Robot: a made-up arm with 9 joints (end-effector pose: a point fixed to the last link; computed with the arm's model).
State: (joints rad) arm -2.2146 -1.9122 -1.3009 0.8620 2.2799 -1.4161 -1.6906 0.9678 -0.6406
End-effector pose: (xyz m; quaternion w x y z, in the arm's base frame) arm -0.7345 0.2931 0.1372 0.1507 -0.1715 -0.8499 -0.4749
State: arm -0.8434 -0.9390 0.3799 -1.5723 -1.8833 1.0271 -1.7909 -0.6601 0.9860
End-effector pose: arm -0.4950 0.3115 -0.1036 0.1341 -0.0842 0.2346 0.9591
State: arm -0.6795 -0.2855 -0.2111 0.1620 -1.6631 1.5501 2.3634 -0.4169 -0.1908
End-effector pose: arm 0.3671 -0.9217 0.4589 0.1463 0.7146 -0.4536 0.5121
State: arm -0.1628 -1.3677 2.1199 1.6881 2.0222 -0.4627 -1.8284 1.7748 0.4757
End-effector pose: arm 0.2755 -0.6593 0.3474 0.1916 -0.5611 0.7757 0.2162
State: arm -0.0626 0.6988 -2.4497 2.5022 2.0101 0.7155 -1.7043 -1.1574 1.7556
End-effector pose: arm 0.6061 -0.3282 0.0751 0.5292 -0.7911 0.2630 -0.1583
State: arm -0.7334 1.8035 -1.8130 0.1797 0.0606 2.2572 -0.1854 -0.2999 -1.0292
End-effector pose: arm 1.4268 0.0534 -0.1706 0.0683 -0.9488 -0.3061 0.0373
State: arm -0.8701 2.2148 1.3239 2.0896 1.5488 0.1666 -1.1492 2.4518 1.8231
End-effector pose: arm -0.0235 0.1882 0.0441 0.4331 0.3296 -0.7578 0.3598
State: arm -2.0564 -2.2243 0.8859 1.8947 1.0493 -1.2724 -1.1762 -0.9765 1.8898
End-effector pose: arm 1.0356 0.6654 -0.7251 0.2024 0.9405 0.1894 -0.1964
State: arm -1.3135 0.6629 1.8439 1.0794 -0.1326 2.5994 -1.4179 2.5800 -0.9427
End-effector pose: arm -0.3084 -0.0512 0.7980 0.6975 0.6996 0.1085 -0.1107
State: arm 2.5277 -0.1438 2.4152 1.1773 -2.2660 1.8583 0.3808 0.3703 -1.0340
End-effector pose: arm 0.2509 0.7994 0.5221 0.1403 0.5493 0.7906 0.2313
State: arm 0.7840 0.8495 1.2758 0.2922 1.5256 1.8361 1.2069 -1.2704 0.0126
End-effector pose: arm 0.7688 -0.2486 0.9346 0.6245 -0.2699 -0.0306 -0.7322
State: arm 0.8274 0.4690 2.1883 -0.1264 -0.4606 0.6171 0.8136 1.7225 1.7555
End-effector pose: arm 1.0190 -0.3895 0.5121 0.0655 0.7111 -0.5888 -0.3787
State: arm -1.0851 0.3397 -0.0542 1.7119 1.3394 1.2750 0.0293 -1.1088 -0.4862
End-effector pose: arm 0.3321 -0.9482 1.1593 0.5171 0.7030 -0.4869 -0.0363
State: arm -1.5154 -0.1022 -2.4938 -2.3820 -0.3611 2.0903 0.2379 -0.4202 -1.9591
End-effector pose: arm -0.3039 -0.4178 1.1896 0.5438 0.2341 -0.7777 -0.2115
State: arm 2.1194 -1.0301 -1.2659 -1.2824 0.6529 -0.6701 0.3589 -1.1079 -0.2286
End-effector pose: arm -0.6575 -0.0426 -0.6113 0.3361 -0.4234 0.8072 0.2370
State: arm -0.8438 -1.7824 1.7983 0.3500 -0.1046 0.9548 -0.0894 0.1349 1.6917
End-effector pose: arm 1.6498 -0.1605 0.3289 0.8893 -0.3369 -0.1489 0.2711
